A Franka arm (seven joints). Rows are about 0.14 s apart.
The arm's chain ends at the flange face. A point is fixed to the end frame.
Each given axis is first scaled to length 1.
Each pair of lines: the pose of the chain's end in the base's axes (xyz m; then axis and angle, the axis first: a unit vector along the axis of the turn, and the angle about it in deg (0 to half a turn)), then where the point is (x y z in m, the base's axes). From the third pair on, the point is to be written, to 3 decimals.
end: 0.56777, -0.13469, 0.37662, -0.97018, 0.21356, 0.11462, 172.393
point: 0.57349 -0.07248 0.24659
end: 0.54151, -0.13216, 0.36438, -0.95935, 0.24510, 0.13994, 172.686
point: 0.54368 -0.07019 0.23413
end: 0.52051, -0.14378, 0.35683, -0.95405, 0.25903, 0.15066, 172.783
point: 0.521 -0.082 0.227
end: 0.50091, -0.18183, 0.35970, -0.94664, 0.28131, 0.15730, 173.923
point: 0.501 -0.123 0.228
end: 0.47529, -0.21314, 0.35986, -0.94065, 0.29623, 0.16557, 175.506
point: 0.474 -0.157 0.227
